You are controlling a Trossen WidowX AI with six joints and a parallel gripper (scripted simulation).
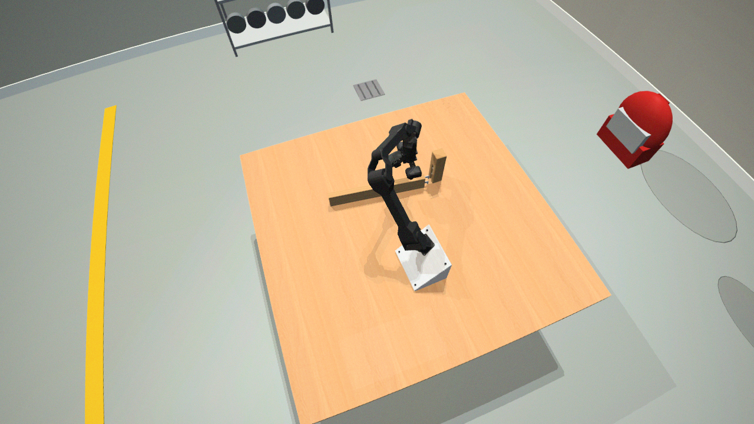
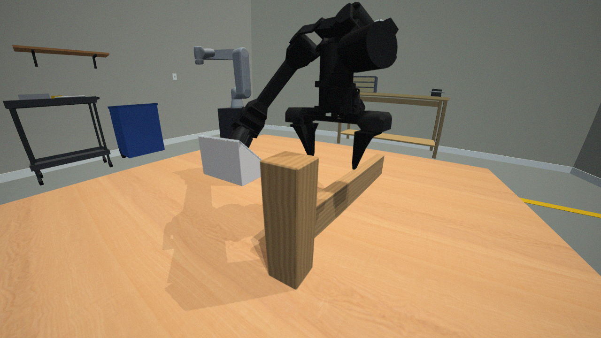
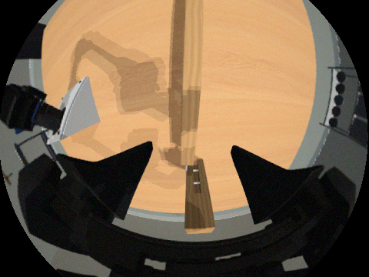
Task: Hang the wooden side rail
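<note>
Right now my gripper tip is 20 mm past the headboard post, 150 mm to the left of it and 40 mm above it.
</note>
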